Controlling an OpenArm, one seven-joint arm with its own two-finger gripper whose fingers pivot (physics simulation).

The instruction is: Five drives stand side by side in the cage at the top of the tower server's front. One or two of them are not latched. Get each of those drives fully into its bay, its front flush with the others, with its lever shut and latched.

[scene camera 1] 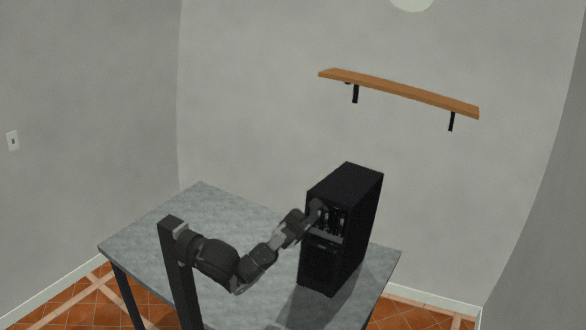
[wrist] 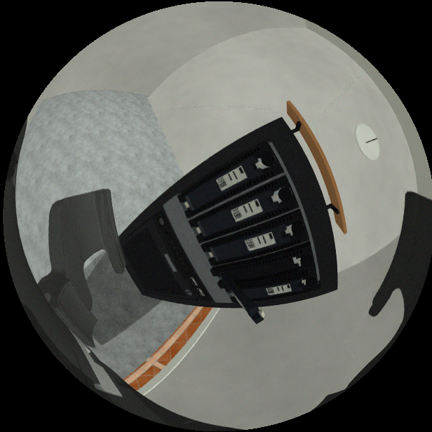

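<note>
The black tower server (scene camera 1: 362,215) (wrist: 327,260) stands upright, its cage facing my gripper. In the wrist view, the first drive (wrist: 231,178), second drive (wrist: 246,209) and third drive (wrist: 260,241), from the top, have levers lying shut along their fronts. The fourth drive (wrist: 265,265) shows a bare dark mesh front; an open lever (wrist: 245,300), apparently its own, swings out toward the camera and covers part of the fifth drive (wrist: 278,289). The fifth's label shows. How far the fourth stands out is unclear. My gripper (scene camera 1: 320,212) (wrist: 232,254) is open and empty before the cage.
The server stands on a grey table (scene camera 1: 210,210) (wrist: 100,135). A wooden wall shelf (scene camera 1: 400,90) (wrist: 320,165) is on the wall behind and above it. The arm's dark post (scene camera 1: 175,270) stands at the table's near side. A grey strip (wrist: 195,250) borders the cage's lower end.
</note>
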